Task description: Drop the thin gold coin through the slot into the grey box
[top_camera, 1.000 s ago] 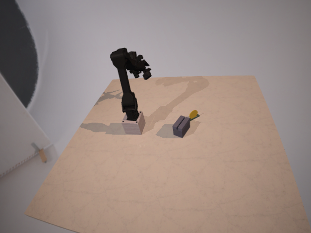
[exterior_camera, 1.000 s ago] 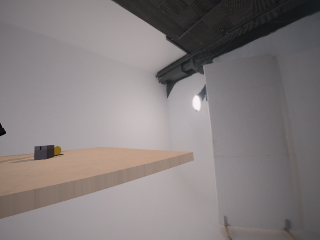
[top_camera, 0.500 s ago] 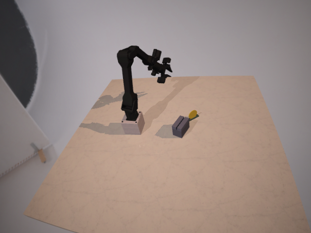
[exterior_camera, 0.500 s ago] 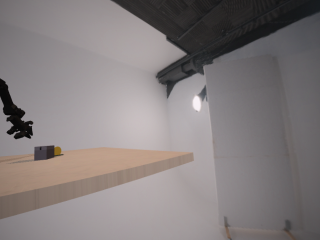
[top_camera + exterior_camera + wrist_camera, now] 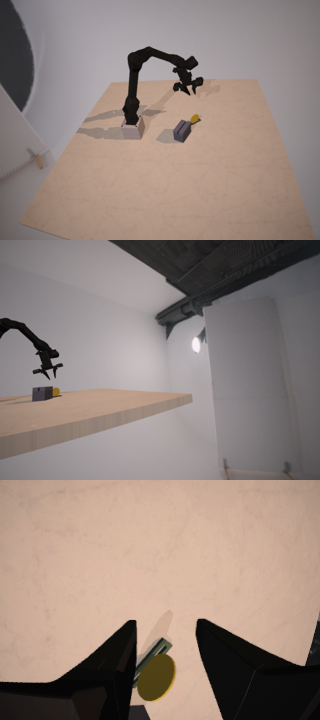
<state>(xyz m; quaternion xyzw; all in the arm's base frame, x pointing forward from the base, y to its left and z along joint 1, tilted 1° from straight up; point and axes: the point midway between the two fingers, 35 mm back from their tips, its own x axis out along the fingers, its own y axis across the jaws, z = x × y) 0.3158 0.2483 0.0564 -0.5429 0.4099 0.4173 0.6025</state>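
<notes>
Now: gripper tip 20 mm short of the gold coin, 120 mm to the left of it and 90 mm above it.
</notes>
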